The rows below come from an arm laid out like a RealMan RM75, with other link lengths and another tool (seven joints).
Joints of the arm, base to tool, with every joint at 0 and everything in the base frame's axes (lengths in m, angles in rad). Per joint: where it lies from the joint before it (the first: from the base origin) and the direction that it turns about. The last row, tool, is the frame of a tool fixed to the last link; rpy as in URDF.
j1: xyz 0 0 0.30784 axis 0 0 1
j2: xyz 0 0 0 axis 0 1 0
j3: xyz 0 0 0.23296 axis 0 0 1
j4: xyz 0 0 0 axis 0 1 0
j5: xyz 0 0 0.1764 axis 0 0 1
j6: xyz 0 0 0 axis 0 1 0
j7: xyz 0 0 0.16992 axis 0 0 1
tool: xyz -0.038 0.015 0.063 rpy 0 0.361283 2.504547
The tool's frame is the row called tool.
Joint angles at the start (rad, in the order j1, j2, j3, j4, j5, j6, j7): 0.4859, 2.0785, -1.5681, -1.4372, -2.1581, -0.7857, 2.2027
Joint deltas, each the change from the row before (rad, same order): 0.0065, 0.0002, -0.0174, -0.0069, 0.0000, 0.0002, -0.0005; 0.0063, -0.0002, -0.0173, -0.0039, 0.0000, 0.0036, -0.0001; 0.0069, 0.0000, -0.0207, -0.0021, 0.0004, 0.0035, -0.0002; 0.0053, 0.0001, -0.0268, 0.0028, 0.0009, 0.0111, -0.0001; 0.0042, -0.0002, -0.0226, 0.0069, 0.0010, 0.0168, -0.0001; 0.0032, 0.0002, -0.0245, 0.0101, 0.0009, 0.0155, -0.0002; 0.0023, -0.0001, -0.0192, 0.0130, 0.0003, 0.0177, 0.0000; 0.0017, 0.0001, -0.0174, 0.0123, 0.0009, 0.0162, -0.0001; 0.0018, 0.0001, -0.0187, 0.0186, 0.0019, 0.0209, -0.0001; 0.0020, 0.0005, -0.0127, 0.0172, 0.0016, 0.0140, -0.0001; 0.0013, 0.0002, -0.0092, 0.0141, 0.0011, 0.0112, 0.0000
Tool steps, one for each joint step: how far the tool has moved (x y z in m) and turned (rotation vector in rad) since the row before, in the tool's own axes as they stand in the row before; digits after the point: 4 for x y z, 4 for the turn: 0.0063, -0.0033, 0.0041, 0.0154, 0.0137, -0.0131; 0.0052, -0.0029, 0.0039, 0.0129, 0.0115, -0.0117; 0.0054, -0.0043, 0.0046, 0.0168, 0.0123, -0.0110; 0.0043, -0.0055, 0.0050, 0.0164, 0.0107, -0.0093; 0.0021, -0.0037, 0.0040, 0.0083, 0.0060, -0.0069; 0.0012, -0.0055, 0.0041, 0.0121, 0.0042, -0.0037; -0.0008, -0.0040, 0.0029, 0.0060, -0.0006, -0.0015; -0.0009, -0.0037, 0.0025, 0.0053, -0.0007, -0.0005; -0.0026, -0.0042, 0.0025, 0.0039, -0.0039, 0.0025; -0.0028, -0.0037, 0.0018, 0.0044, -0.0048, 0.0045; -0.0027, -0.0027, 0.0012, 0.0028, -0.0050, 0.0039
